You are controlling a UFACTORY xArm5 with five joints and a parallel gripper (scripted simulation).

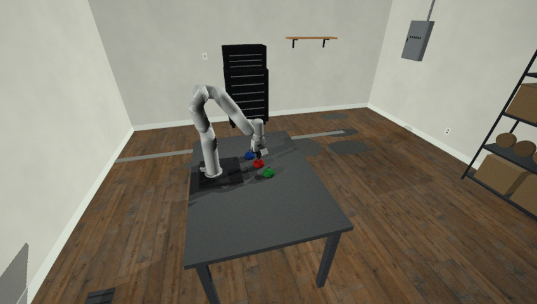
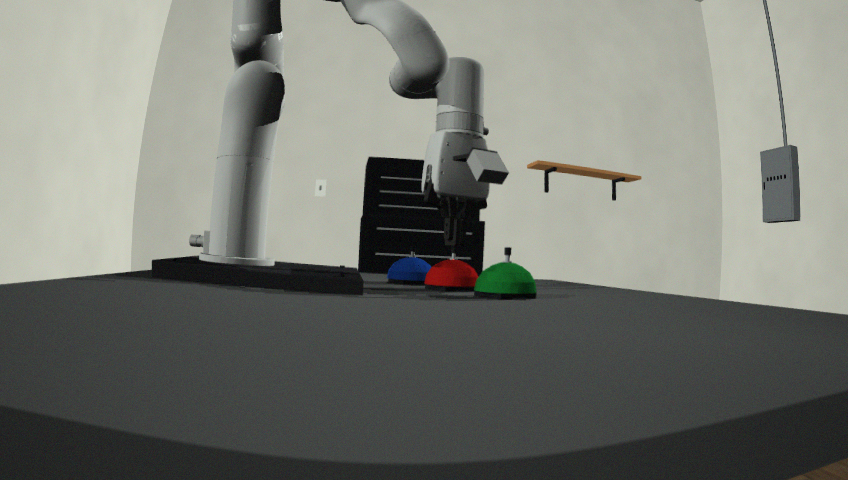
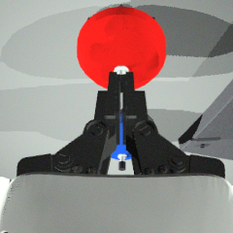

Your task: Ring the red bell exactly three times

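Now: hand 50 mm above the red bell. Also, from my hand: blue bell (120 mm to the left, 60 mm behind, 50 mm below); green bell (120 mm to the right, 60 mm ahead, 50 mm below).
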